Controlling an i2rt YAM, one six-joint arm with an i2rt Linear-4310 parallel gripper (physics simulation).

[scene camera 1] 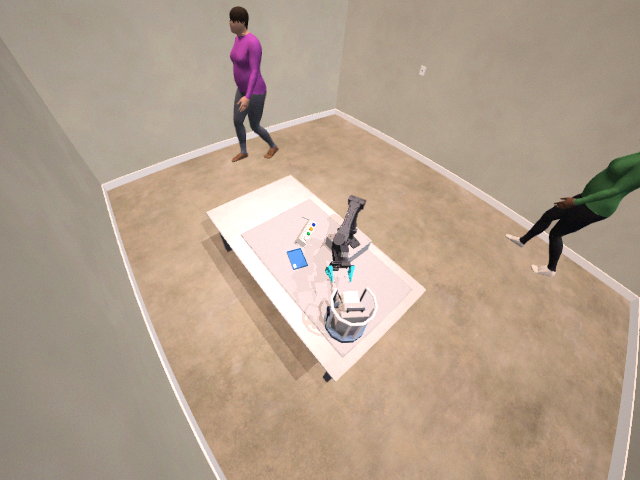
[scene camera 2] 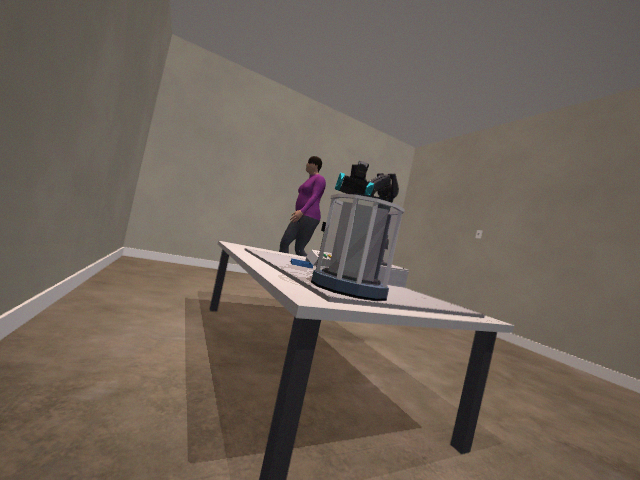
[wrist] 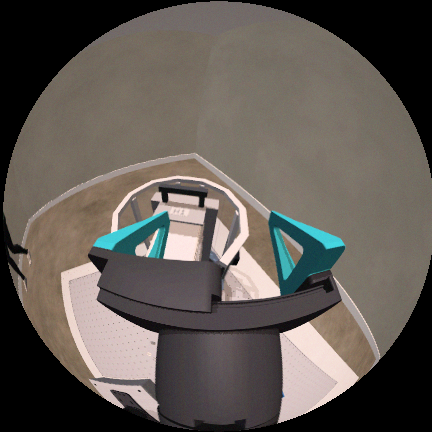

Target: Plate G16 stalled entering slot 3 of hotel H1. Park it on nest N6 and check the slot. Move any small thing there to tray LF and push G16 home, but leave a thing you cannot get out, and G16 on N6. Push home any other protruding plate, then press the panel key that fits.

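Frame: origin at the arm's base, x back, y down, z right, level; centimetres.
Where they show: gripper, fingertip midpoint: (scene camera 1: 341,282) (scene camera 2: 353,184) (wrist: 218,216).
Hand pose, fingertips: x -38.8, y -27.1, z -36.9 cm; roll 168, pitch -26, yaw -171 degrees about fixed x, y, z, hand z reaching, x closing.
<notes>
After its pixels a point has its place.
My gripper (scene camera 1: 341,276) {x -38.8, y -27.1, z -36.9 cm} (scene camera 2: 354,186) {x -38.8, y -27.1, z -36.9 cm} (wrist: 218,216) {x -38.8, y -27.1, z -36.9 cm} is open and empty, above and in front of hotel H1 (scene camera 1: 355,313) {x -39.4, y -18.0, z -51.6 cm} (scene camera 2: 356,242) {x -42.8, y -6.3, z -56.8 cm} (wrist: 179,212) {x -37.9, y -18.1, z -48.1 cm}. The hotel is a grey housing with a black top handle. A white plate (scene camera 1: 351,298) {x -34.7, y -15.0, z -43.2 cm} (wrist: 184,242) {x -37.3, y -15.0, z -43.6 cm} sticks out near its top; its label is not readable. The left finger partly covers the hotel in the wrist view. Slot 3, plate G16 and nest N6 cannot be made out. The blue tray (scene camera 1: 297,258) {x -37.9, y 9.0, z 7.9 cm} (scene camera 2: 301,263) {x -40.5, y 7.8, z 0.0 cm} lies on the mat. The key panel (scene camera 1: 307,232) {x -22.6, y 1.8, z 19.8 cm} has coloured keys, blue, orange and green among them.
A pale ring (scene camera 1: 354,323) {x -43.7, y -19.9, z -55.7 cm} (wrist: 242,220) {x -46.6, y -19.9, z -41.2 cm} on thin posts surrounds the hotel above a blue round base (scene camera 2: 348,288) {x -42.8, y 7.1, z -57.8 cm}. The arm's grey base block (scene camera 1: 361,251) {x 3.5, y 5.4, z -12.5 cm} stands at the table's side. One person (scene camera 1: 248,67) (scene camera 2: 311,193) is beyond the table; another (scene camera 1: 610,191) is at the right.
</notes>
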